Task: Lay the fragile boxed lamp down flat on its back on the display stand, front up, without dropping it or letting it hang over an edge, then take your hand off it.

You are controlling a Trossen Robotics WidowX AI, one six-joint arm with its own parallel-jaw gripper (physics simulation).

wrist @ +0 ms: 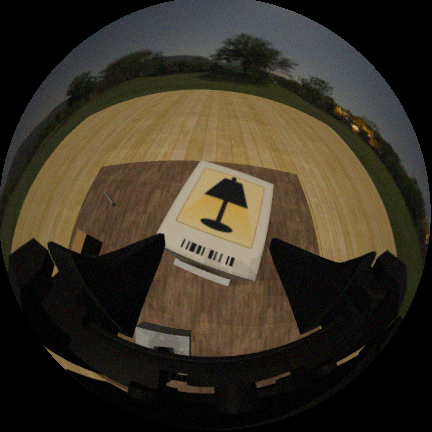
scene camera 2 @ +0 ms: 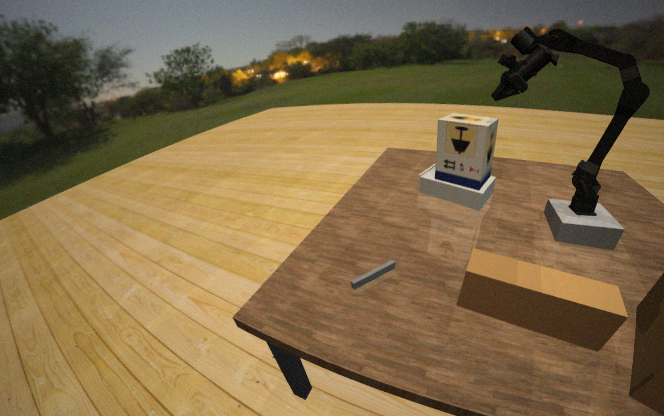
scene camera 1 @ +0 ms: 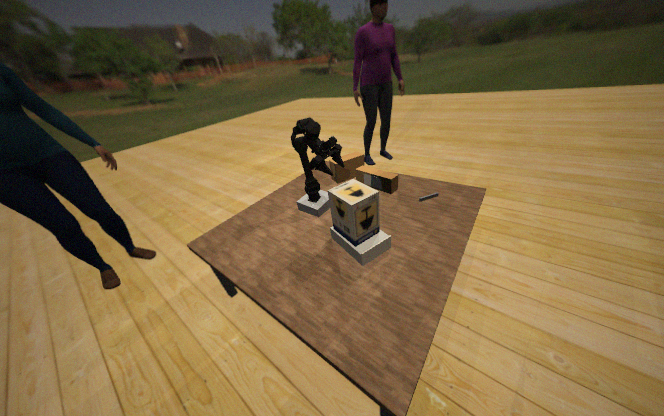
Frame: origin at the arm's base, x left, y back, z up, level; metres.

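Seen in the pictures: gripper, between the fingertips: [wrist: 218, 242] [scene camera 2: 493, 98] [scene camera 1: 338, 171]; arm's base, origin of its link: [scene camera 2: 581, 210] [scene camera 1: 314, 198].
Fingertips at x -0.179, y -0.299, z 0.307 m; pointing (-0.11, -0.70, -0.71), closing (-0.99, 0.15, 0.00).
Offsets run from my fingertips to a thing's top centre. Level surfaces: height alone.
The boxed lamp [scene camera 1: 355, 215] [scene camera 2: 460, 160] [wrist: 247, 257] is a white box with lamp pictures and a dark blue band at its bottom. It rests level on the pale grey display stand [scene camera 1: 367, 254] [scene camera 2: 450, 193] [wrist: 202, 273]. Its top face shows a lamp picture and a barcode; the lamps on the side faces are upside down. Bare stand shows along some sides of the box; its edge on the arm's side is hard to judge. My gripper [scene camera 1: 336, 169] [scene camera 2: 507, 95] [wrist: 218, 242] is open and empty, above and back from the box, apart from it.
A brown carton @(dx +0.549, dy +0.016, dz -0.263 m) [scene camera 1: 390, 182] [scene camera 2: 540, 300] [wrist: 79, 241] and another carton @(dx +0.640, dy +0.275, dz -0.213 m) [scene camera 1: 355, 161] [scene camera 2: 650, 350] lie near the arm's base block [scene camera 1: 313, 206] [scene camera 2: 585, 232] [wrist: 165, 339]. A grey bar @(dx +0.478, dy -0.342, dz -0.351 m) [scene camera 1: 428, 197] [scene camera 2: 373, 275] [wrist: 109, 198] lies on the table @(dz -0.373 m) [scene camera 1: 300, 290] [scene camera 2: 320, 310]. Two people stand nearby.
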